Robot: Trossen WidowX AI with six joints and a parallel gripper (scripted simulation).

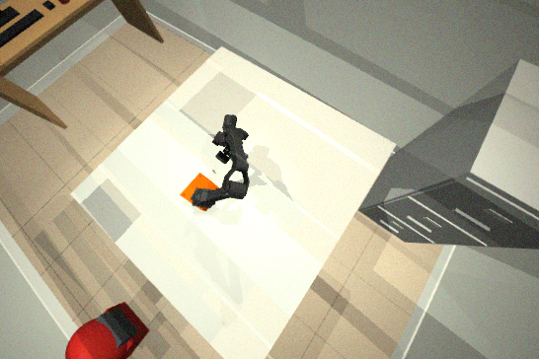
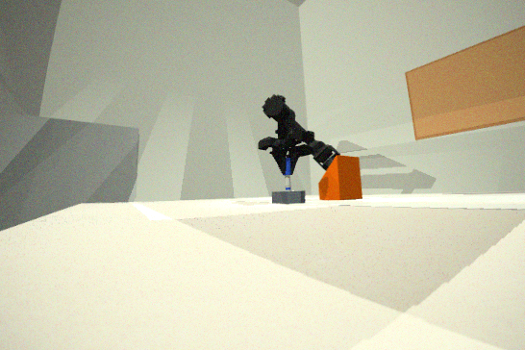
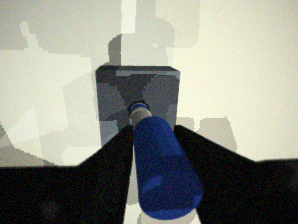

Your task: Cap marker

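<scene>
My gripper tip is 20 mm below the blue cap. The rest, counted from my gripper tip: holder block 10 mm behind, 70 mm below.
</scene>
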